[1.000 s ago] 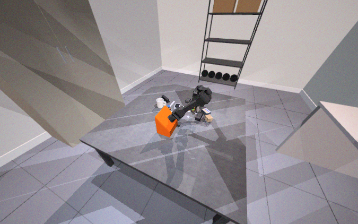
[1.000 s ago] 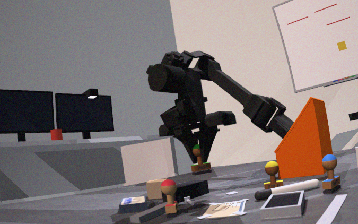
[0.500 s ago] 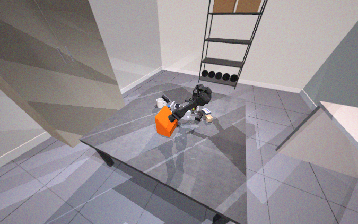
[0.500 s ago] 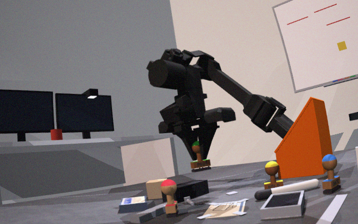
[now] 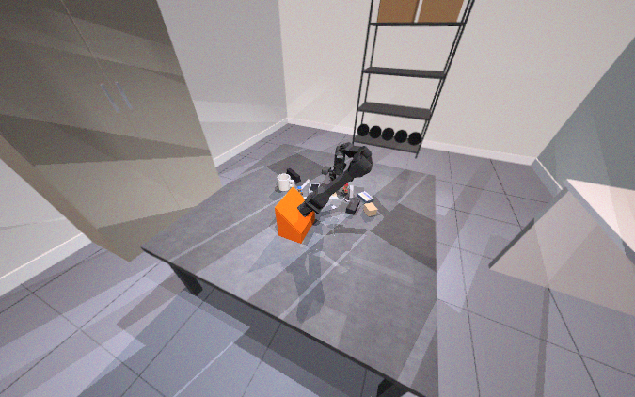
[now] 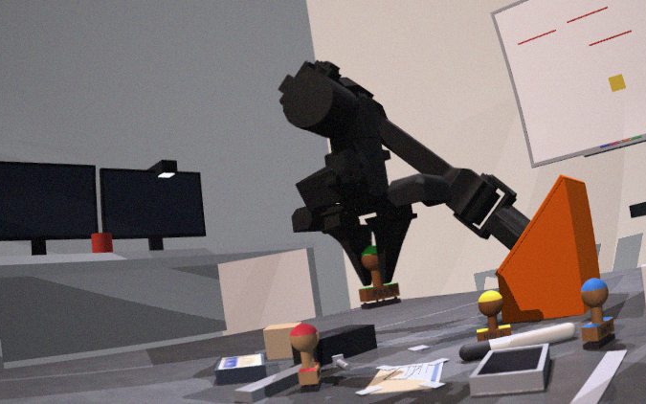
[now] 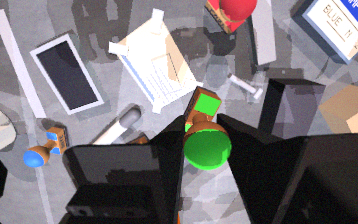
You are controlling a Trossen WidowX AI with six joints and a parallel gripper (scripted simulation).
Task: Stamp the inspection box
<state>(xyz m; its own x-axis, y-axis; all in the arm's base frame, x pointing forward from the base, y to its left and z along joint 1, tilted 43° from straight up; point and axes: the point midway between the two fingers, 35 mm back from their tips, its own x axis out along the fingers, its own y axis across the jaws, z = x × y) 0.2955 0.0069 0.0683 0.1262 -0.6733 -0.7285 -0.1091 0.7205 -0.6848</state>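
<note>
Now: gripper tip 10 mm short of the ink pad, 160 mm to the right of it and 90 mm above it. Also, from my gripper tip: green-topped pass stamp: right at my gripper tip; card: 20 mm ahead, 50 mm to the left, 100 mm below; red-topped stamp: 90 mm ahead, 30 mm to the right, 80 mm below.
</note>
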